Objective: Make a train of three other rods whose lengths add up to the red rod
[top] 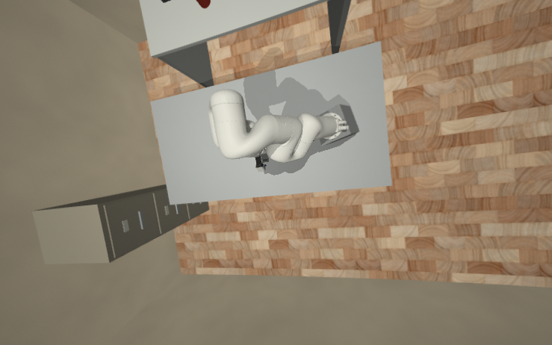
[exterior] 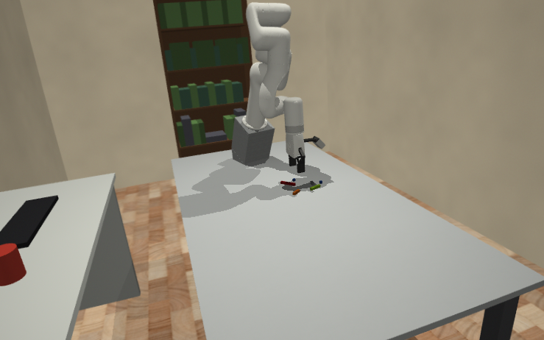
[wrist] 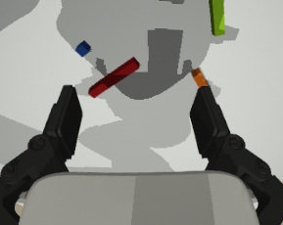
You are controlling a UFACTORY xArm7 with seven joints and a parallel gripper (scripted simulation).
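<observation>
Right now the grey rod is 1 cm ahead of my hand, 6 cm to the left of it and 8 cm below it. Round my hand: lime rod (6 cm ahead, 6 cm to the left, 8 cm below); orange rod (8 cm ahead, 3 cm to the right, 8 cm below); red rod (2 cm behind, 4 cm to the right, 8 cm below).
</observation>
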